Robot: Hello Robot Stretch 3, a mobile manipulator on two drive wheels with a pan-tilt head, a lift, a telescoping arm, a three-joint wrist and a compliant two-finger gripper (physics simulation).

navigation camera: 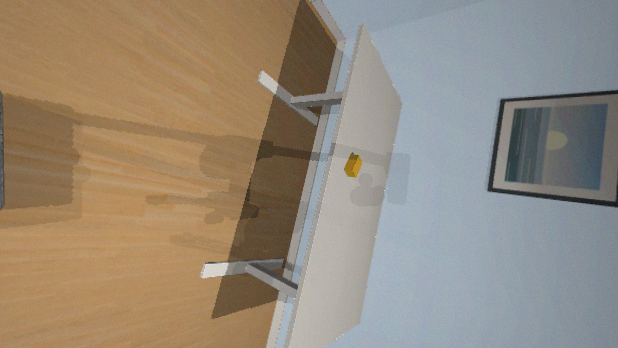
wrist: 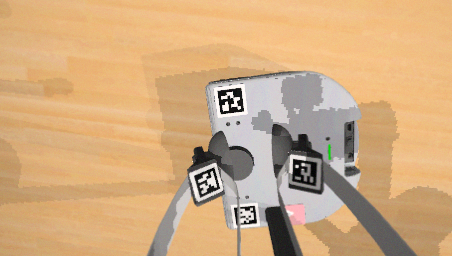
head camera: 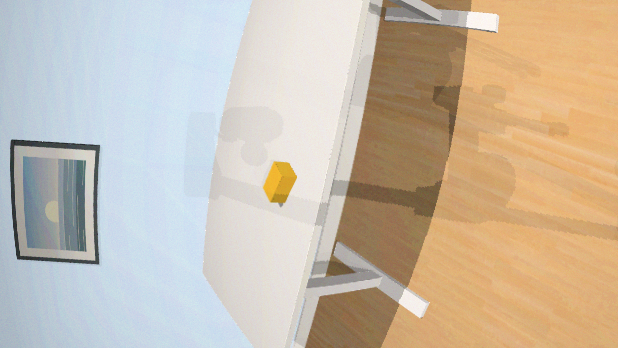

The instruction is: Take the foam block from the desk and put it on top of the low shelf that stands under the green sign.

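Pixels of known places: gripper, between the fingertips: (wrist: pixel 249 145); robot's base, origin of its link: (wrist: pixel 237 140).
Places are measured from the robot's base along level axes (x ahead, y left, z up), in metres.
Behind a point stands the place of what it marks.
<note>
A yellow foam block (head camera: pixel 280 182) @[x 1.004, y 0.026, z 0.761 m] (navigation camera: pixel 353 165) @[x 1.007, y 0.030, z 0.761 m] lies on the white desk (head camera: pixel 287 60) @[x 1.097, y -0.332, z 0.720 m] (navigation camera: pixel 335 260) @[x 0.993, y -0.437, z 0.720 m], on bare top between the two leg frames. My gripper (wrist: pixel 249 145) @[x -0.022, y -0.123, z 0.420 m] shows in the wrist view, open, with nothing between its fingertips. It points down over the grey robot base, away from the block. The gripper does not show in the head view or the navigation view, so its distance from the block cannot be told. The low shelf and the green sign do not show in these views.
The desk stands along a pale blue wall with a framed picture (head camera: pixel 54 204) @[x 1.720, y 0.203, z 1.489 m] (navigation camera: pixel 555 142) @[x 1.726, y 0.225, z 1.501 m]. White desk feet (head camera: pixel 482 21) (navigation camera: pixel 212 270) reach out over the wooden floor. The grey robot base (wrist: pixel 265 97) @[x -0.070, y -0.129, z 0.160 m] lies below the fingers in the wrist view.
</note>
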